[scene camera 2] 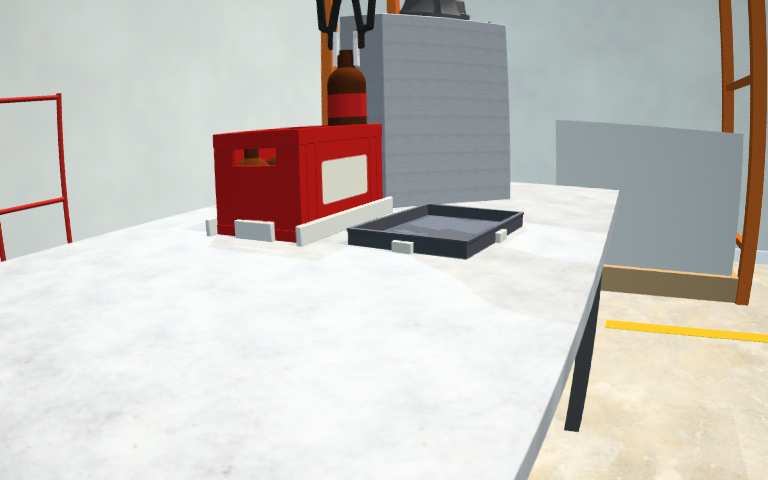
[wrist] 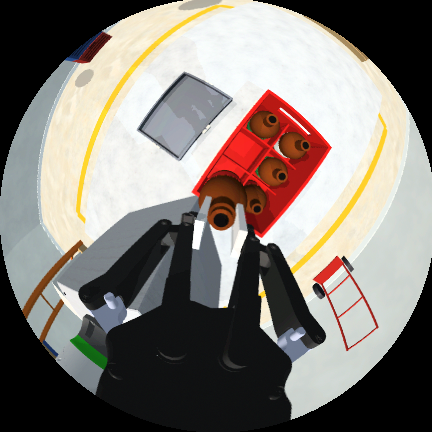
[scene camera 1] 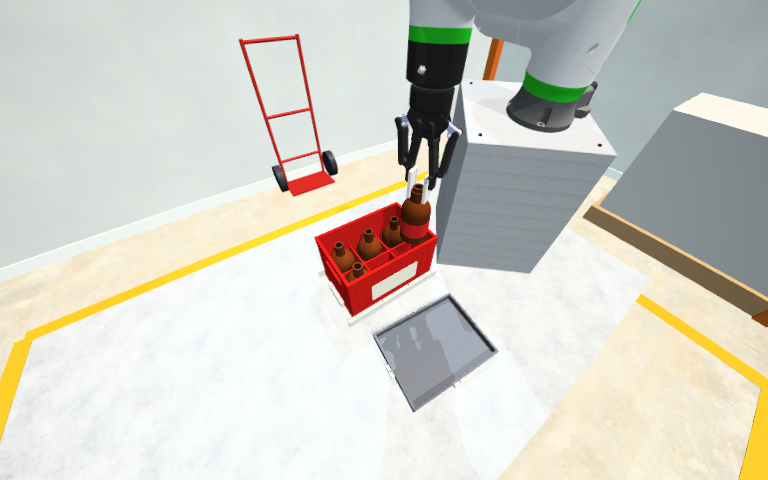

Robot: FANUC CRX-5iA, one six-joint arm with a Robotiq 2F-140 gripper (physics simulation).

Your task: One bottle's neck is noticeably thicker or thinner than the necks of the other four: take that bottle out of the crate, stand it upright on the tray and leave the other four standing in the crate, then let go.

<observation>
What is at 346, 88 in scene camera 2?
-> A bottle.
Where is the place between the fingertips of my gripper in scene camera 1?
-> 417, 197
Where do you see a bottle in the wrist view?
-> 291, 144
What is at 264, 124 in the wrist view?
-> A bottle.
</observation>
